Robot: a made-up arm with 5 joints.
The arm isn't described. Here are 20 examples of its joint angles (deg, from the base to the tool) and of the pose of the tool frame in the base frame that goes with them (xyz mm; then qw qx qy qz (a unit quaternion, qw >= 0)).
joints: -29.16 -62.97 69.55 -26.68 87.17
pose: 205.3 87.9 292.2 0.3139 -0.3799 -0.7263 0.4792
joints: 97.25 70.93 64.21 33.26 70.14
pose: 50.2 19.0 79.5 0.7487 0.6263 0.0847 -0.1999
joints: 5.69 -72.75 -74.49 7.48 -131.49
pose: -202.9 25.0 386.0 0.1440 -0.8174 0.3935 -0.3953
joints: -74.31 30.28 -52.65 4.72 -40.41
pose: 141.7 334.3 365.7 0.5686 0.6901 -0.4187 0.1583
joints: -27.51 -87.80 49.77 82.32 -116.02
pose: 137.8 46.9 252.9 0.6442 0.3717 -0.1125 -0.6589
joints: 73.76 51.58 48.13 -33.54 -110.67
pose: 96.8 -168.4 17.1 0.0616 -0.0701 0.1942 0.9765
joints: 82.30 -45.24 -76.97 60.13 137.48
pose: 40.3 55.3 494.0 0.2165 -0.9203 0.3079 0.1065
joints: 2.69 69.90 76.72 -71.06 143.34
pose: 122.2 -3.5 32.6 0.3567 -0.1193 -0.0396 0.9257
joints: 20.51 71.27 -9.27 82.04 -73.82
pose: 202.0 -57.7 24.6 0.5896 -0.2136 0.4009 -0.6678
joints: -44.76 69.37 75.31 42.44 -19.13
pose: 21.8 -25.8 130.1 0.6487 -0.4120 0.6263 0.1310
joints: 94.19 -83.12 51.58 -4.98 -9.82
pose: 38.9 -122.0 368.1 0.2683 -0.5834 -0.6761 -0.3612
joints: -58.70 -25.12 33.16 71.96 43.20
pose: 140.6 152.7 206.6 0.6462 0.0139 -0.0860 0.7581
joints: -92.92 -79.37 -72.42 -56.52 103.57
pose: 61.8 -274.3 260.8 0.1024 -0.0351 -0.5115 -0.8524
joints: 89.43 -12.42 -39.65 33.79 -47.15
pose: 50.0 -218.5 457.7 0.2034 -0.2738 -0.7628 -0.5494
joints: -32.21 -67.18 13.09 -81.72 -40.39
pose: 14.0 -21.3 446.5 0.3874 -0.5632 0.7289 -0.0372
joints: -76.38 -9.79 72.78 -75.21 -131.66
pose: 98.0 207.1 208.8 0.5489 0.7504 0.2069 -0.3047
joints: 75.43 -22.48 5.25 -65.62 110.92
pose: 91.2 -166.8 450.5 0.0598 -0.9976 0.0310 0.0176
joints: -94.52 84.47 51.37 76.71 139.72
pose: 48.5 -8.7 119.5 0.2086 -0.3172 -0.8176 -0.4330
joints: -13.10 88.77 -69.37 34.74 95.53
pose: 392.8 80.3 47.7 0.5736 -0.1971 -0.2364 0.7591
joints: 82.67 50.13 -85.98 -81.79 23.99
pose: 76.5 -222.9 413.4 0.2053 0.7645 0.5987 -0.1221
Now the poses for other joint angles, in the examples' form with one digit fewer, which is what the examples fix.
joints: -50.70 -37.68 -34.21 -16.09 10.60
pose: 72 29 531 0.015 0.366 -0.931 0.009
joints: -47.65 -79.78 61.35 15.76 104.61
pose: 154 117 296 0.182 -0.329 -0.644 0.666
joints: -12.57 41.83 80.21 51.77 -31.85
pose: 33 -3 127 0.730 -0.267 0.612 -0.142
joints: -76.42 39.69 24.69 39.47 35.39
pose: 92 183 49 0.576 -0.045 0.112 0.808
